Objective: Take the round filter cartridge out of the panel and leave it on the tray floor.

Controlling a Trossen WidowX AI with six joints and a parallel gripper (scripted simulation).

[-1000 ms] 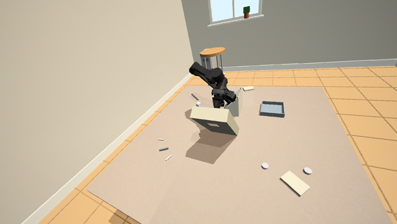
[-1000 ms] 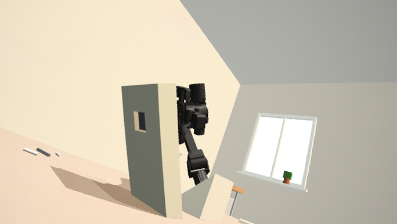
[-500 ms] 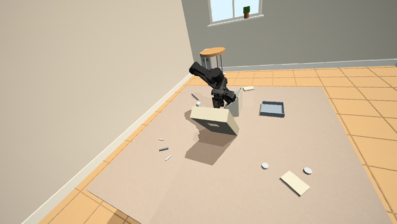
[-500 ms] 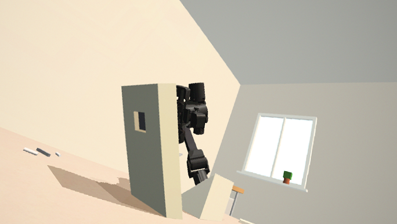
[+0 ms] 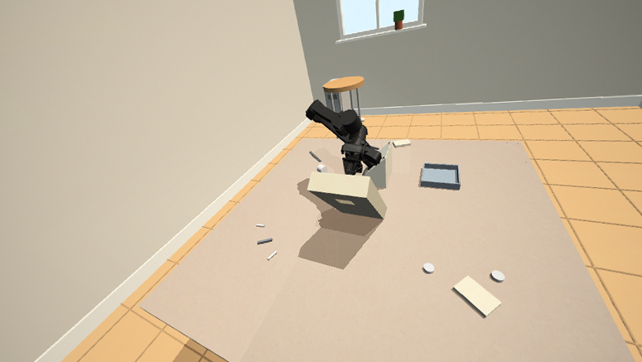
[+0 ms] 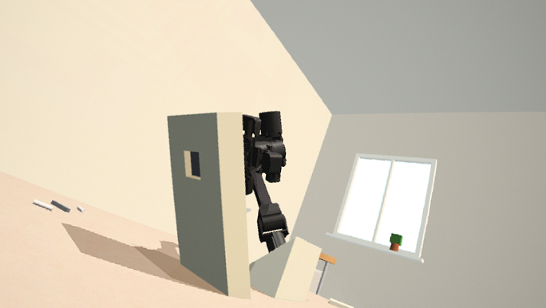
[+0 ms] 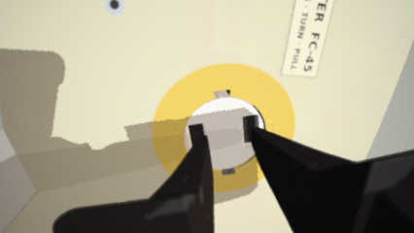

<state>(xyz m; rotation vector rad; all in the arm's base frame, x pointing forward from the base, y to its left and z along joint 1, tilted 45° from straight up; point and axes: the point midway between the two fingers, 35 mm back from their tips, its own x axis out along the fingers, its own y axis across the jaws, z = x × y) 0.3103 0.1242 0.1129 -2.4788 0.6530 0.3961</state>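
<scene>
Right now the filter cartridge is 1 cm ahead of my gripper tip and 1 cm below it. From my gripper tip the other things lie so: cream service panel (3 cm behind, 9 cm below); then grey-blue tray (42 cm behind, 27 cm to the left, 23 cm below).
</scene>
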